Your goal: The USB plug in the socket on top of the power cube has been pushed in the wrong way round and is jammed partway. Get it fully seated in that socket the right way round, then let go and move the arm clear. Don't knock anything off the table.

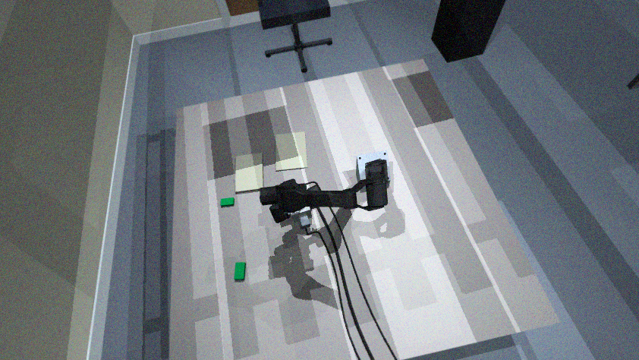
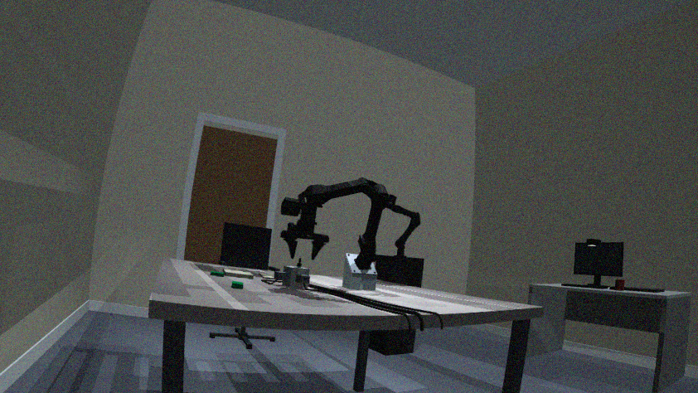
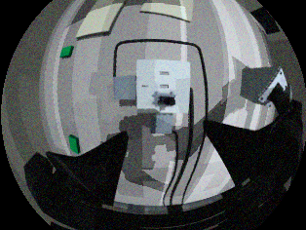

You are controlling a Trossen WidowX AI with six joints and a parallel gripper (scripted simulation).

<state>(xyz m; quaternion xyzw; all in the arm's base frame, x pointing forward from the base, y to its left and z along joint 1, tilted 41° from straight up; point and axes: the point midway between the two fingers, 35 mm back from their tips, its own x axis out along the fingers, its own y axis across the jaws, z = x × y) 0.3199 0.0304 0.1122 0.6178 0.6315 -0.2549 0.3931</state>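
Now: gripper tip 3 cm to the left of the dark USB plug and 2 cm above it.
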